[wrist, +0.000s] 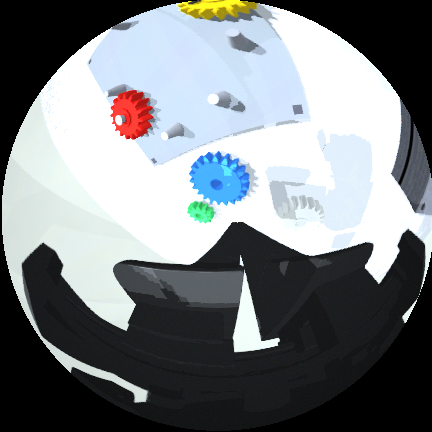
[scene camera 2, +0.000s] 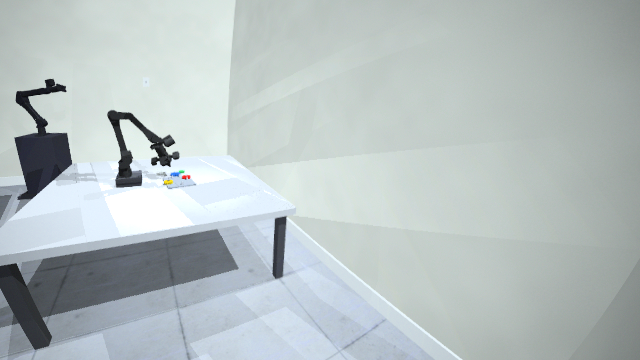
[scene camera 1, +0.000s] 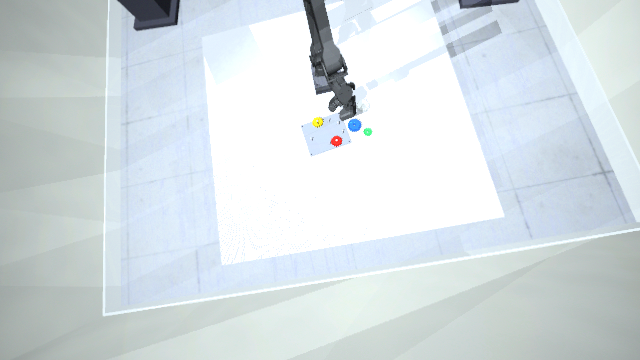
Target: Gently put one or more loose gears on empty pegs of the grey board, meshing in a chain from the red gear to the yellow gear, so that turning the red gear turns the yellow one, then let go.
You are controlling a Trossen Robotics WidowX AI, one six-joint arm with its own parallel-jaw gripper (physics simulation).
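Places are measured from the arm's base along level axes (x up, y left, z back), in metres.
Pixels of known places: gripper, fingertip midpoint: [wrist: 236, 227] [scene camera 2: 170, 166] [scene camera 1: 355, 114]; arm's base at its link origin: [scene camera 2: 125, 176] [scene camera 1: 321, 70].
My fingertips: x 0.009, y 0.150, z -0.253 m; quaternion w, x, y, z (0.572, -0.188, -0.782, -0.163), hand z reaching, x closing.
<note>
For each thing: its top centre in the pictures, then the offset to it from my fingertips. Level surfaces: height alone.
- grey board at its top centre: [scene camera 1: 324, 130] [scene camera 2: 177, 177] dx -0.034, dy -0.147, dz -0.057 m
- red gear at its top centre: [wrist: 122, 118] [scene camera 1: 336, 140] dx -0.040, dy -0.093, dz -0.107 m
- yellow gear at its top centre: [scene camera 1: 317, 121] [scene camera 2: 168, 180] dx -0.039, dy -0.182, dz -0.001 m
- blue gear at its top centre: [wrist: 216, 184] [scene camera 1: 354, 124] [scene camera 2: 175, 173] dx -0.048, dy -0.001, dz -0.030 m
- small green gear at its top centre: [wrist: 198, 215] [scene camera 1: 367, 131] [scene camera 2: 181, 170] dx -0.048, dy +0.060, dz -0.069 m
- white gear at its top centre: [wrist: 299, 223] [scene camera 1: 363, 104] dx -0.048, dy +0.048, dz +0.072 m
- white table at its surface level: dx -0.065 m
The grey board [scene camera 1: 317, 142] [scene camera 2: 180, 184] [wrist: 189, 56] lies on the white table. A red gear [scene camera 1: 336, 141] [scene camera 2: 186, 177] [wrist: 131, 114] and a yellow gear [scene camera 1: 318, 122] [scene camera 2: 168, 182] [wrist: 217, 8] sit on its pegs. Between them stand empty pegs [wrist: 217, 97] [wrist: 171, 132]. A blue gear [scene camera 1: 354, 125] [scene camera 2: 174, 174] [wrist: 219, 183] lies flat on the table just off the board's edge. A small green gear [scene camera 1: 367, 131] [scene camera 2: 181, 171] [wrist: 200, 211] lies beside it. A white gear [wrist: 308, 205] lies to the right. My gripper [scene camera 1: 344, 111] [scene camera 2: 165, 162] [wrist: 236, 227] hangs above the blue gear, shut and empty.
The white table [scene camera 1: 283, 200] [scene camera 2: 229, 200] stands on a tiled floor. A pale wall runs along the table's side in the scene camera 2 view. The arm's base stands on the table behind the board.
</note>
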